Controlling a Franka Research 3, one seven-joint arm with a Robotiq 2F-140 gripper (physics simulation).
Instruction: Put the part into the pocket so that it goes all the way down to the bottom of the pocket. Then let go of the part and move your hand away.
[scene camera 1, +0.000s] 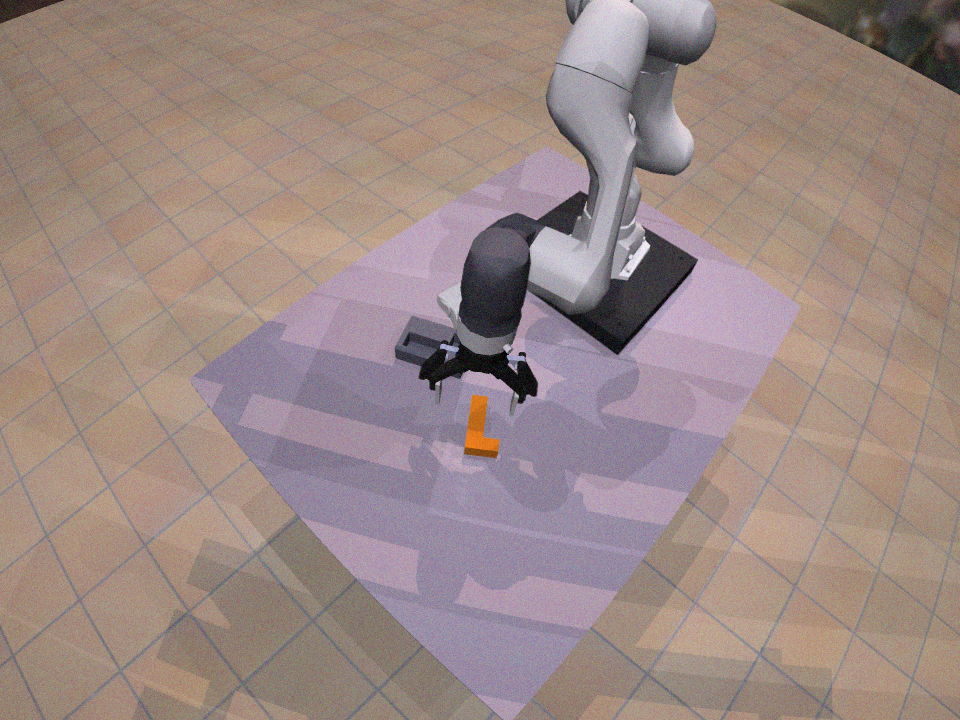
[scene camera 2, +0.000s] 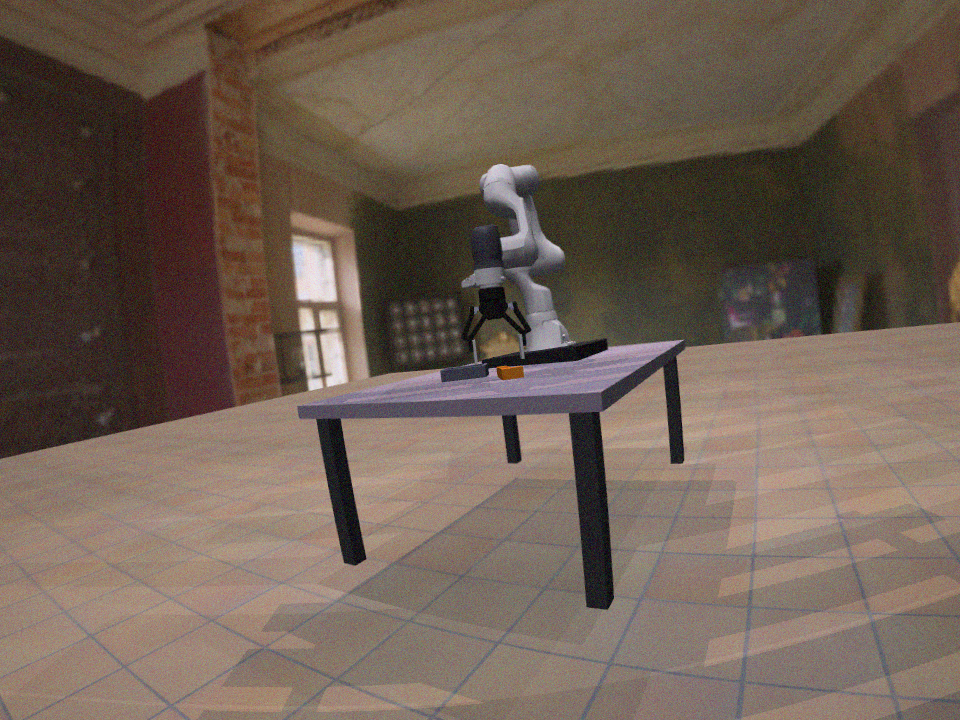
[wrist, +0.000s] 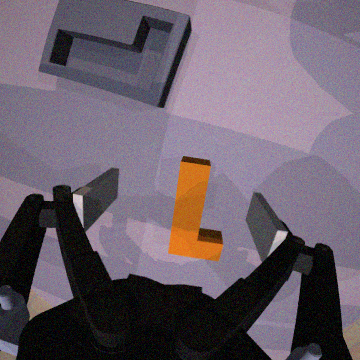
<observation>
My gripper (scene camera 1: 475, 403) is open, holding nothing. Also in view: an orange part (scene camera 1: 476, 444).
The orange part also shows in the wrist view (wrist: 186, 237). My gripper also shows in scene camera 2 (scene camera 2: 499, 361) and in the wrist view (wrist: 182, 194).
</observation>
